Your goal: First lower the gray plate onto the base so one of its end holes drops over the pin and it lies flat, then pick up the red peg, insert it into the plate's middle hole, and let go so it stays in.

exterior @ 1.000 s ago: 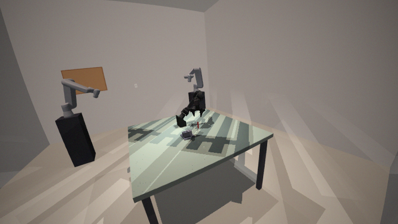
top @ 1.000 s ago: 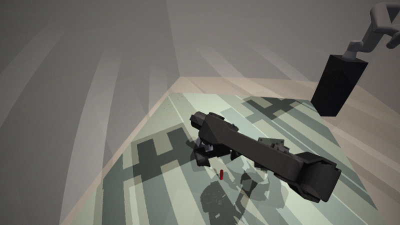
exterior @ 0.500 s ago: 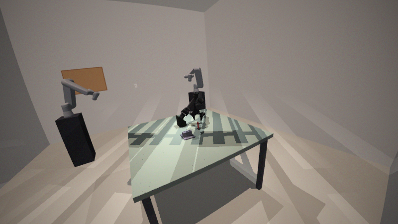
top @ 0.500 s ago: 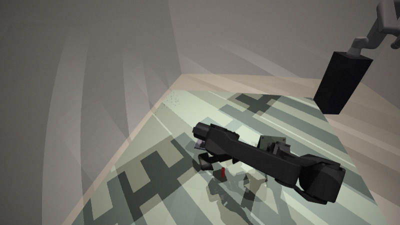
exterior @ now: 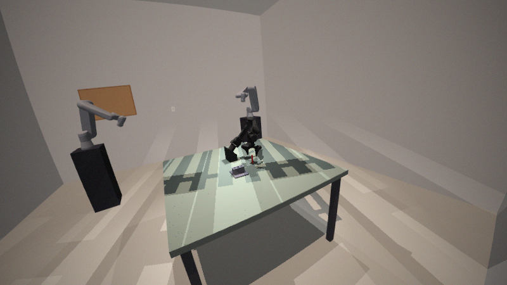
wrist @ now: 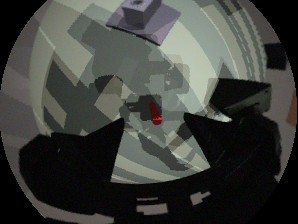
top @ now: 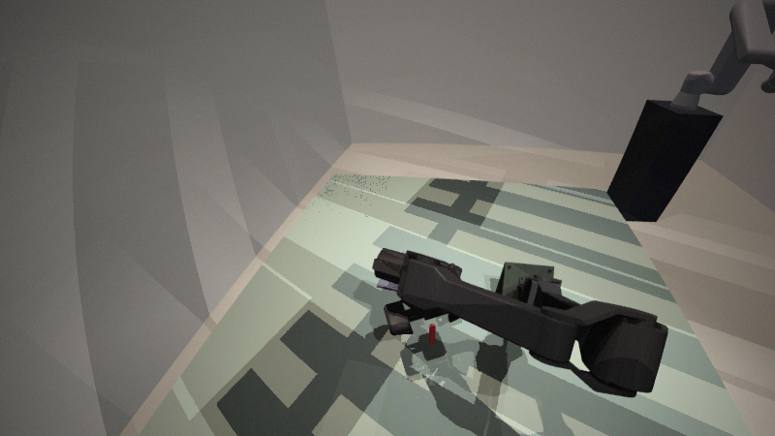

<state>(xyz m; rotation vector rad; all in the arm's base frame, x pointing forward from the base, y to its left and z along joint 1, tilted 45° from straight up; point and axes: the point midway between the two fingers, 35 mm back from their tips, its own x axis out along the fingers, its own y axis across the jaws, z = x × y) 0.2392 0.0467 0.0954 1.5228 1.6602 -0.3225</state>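
The red peg lies 4 cm below my gripper tip. Round my gripper tip: gray plate (20 cm to the right, 9 cm ahead, 3 cm below); then base (18 cm to the right, 9 cm ahead, 7 cm below).
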